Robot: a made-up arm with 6 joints. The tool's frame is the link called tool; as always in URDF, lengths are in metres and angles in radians. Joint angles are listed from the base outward.
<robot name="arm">
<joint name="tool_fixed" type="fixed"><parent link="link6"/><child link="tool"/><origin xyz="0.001 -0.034 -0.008" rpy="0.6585 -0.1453 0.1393"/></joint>
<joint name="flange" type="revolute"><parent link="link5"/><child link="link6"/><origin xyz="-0.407 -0.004 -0.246" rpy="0 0 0"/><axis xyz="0 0 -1"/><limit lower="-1.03" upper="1.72"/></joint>
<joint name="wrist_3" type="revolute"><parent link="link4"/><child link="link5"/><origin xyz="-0.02 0.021 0.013" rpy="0 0 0"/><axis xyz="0.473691 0.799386 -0.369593"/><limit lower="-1.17" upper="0.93"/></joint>
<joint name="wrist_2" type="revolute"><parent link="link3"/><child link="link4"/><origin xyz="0.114 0.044 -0.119" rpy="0 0 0"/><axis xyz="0 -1 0"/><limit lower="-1.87" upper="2.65"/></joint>
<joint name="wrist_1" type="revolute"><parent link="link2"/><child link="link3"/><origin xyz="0.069 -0.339 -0.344" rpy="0 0 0"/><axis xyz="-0.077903 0.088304 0.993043"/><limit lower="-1.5" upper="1.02"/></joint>
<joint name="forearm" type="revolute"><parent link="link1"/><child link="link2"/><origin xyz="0.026 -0.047 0.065" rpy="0 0 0"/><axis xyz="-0.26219 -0.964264 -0.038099"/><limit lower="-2.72" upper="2.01"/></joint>
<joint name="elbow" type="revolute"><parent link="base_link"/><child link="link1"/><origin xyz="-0.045 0.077 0.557" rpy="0 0 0"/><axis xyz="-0.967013 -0.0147 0.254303"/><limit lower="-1.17" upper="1.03"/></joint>
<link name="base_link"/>
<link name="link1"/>
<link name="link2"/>
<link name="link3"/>
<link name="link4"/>
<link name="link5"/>
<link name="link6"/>
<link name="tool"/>
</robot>
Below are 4 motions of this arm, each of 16 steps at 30 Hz.
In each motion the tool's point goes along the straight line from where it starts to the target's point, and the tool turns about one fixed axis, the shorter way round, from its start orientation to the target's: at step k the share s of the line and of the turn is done. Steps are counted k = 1, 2, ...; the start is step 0. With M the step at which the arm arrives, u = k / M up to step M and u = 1 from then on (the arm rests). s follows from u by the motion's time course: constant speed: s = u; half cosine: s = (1 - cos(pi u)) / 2; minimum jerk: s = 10 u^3 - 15 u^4 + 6 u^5.
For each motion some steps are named. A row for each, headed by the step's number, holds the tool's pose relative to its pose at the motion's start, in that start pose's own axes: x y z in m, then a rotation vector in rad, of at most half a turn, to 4 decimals.
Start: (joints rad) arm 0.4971 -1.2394 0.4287 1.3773 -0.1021 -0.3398
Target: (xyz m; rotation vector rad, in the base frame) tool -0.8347 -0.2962 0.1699 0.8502 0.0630 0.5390
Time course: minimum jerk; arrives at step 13
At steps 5, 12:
5: -0.0077 0.0377 0.0245 0.0348 0.0251 -0.0842
12: -0.0262 0.1291 0.0839 0.1190 0.0858 -0.2879

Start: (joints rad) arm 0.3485 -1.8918 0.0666 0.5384 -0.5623 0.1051
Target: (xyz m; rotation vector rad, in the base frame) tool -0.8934 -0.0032 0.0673 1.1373 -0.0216 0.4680
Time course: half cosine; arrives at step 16
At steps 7, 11, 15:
7: 0.2078 -0.0741 -0.1673 0.1035 -0.1609 0.3327
11: 0.4015 -0.1432 -0.3232 0.2000 -0.3109 0.6430
15: 0.5113 -0.1824 -0.4116 0.2547 -0.3959 0.8187

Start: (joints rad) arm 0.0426 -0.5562 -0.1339 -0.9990 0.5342 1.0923
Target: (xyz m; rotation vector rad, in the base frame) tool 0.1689 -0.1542 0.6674 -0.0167 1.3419 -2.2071
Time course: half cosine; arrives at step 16
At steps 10, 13, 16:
10: -0.0649 0.0539 0.1906 0.3081 0.3384 -0.2790
13: -0.0859 0.0714 0.2524 0.4081 0.4483 -0.3696
16: -0.0938 0.0780 0.2757 0.4456 0.4895 -0.4036

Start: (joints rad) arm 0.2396 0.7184 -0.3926 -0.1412 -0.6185 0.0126
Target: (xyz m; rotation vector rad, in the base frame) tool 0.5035 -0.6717 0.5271 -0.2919 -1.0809 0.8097
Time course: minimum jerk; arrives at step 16
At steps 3, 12, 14, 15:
3: 0.0155 -0.0106 0.0048 0.0010 -0.0021 0.0185
12: 0.2849 -0.1952 0.0891 0.0190 -0.0391 0.3405
14: 0.3127 -0.2142 0.0978 0.0209 -0.0429 0.3738
15: 0.3171 -0.2172 0.0991 0.0212 -0.0435 0.3790

